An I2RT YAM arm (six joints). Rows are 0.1 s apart.
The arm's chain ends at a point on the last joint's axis. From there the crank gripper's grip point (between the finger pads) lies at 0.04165 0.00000 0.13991 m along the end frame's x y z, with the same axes.
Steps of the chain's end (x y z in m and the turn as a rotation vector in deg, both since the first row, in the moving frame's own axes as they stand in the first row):
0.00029 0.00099 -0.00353 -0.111 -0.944 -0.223
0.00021 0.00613 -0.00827 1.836 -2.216 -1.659
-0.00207 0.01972 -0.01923 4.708 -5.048 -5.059
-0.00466 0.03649 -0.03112 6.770 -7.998 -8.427
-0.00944 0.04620 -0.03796 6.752 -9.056 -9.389
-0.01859 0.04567 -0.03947 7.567 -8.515 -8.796
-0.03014 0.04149 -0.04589 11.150 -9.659 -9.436
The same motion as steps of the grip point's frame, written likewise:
-0.00202 0.00110 -0.00286 -0.111 -0.944 -0.223
-0.00531 0.00050 -0.00686 1.836 -2.216 -1.659
-0.01518 0.00500 -0.01674 4.708 -5.048 -5.059
-0.02607 0.01513 -0.02805 6.770 -7.998 -8.427
-0.03373 0.02456 -0.03455 6.752 -9.056 -9.389
-0.04152 0.02224 -0.03652 7.567 -8.515 -8.796
-0.05673 0.00918 -0.04424 11.150 -9.659 -9.436

